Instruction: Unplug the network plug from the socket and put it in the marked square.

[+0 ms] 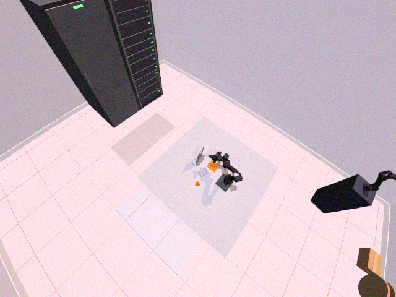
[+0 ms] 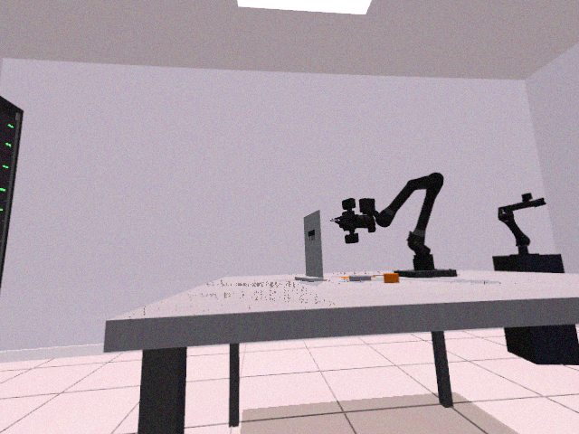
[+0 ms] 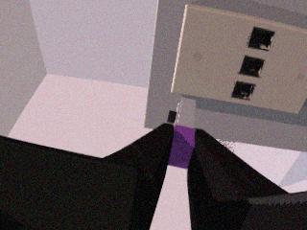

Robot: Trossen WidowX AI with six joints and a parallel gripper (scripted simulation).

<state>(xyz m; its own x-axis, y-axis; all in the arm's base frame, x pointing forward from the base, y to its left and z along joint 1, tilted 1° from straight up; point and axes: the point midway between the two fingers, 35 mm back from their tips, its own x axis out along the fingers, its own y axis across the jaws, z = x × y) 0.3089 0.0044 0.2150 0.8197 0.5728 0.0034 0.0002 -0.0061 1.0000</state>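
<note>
My gripper tip is 23 cm above the orange flat patch, 8 cm past it and 5 cm to the left of it. The rest, counted from my gripper tip: purple network plug: right at my gripper tip; then orange cube: 25 cm to the left, 22 cm below, 13 cm behind; then socket panel: 12 cm below, 10 cm ahead, 4 cm to the left.
</note>
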